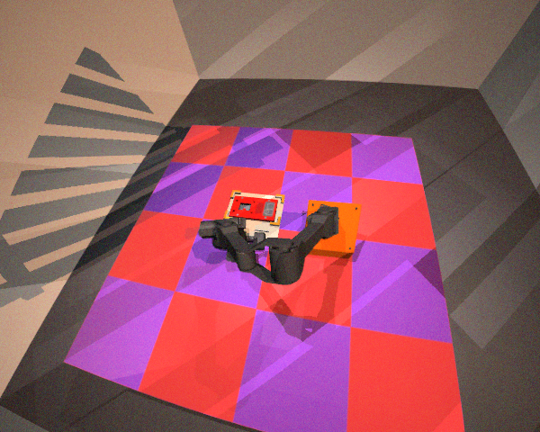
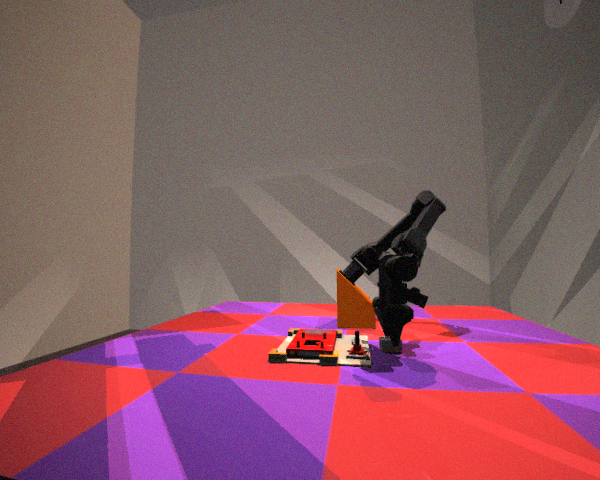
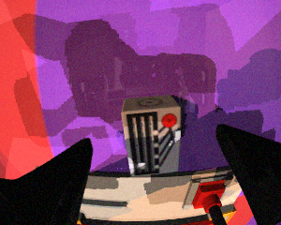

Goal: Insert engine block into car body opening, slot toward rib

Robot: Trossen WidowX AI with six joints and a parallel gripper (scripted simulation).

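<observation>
The engine block is 1 cm behind my gripper tip and 1 cm below it. Round my gripper tip: stand: 8 cm ahead, 7 cm to the right, 1 cm above.
</observation>
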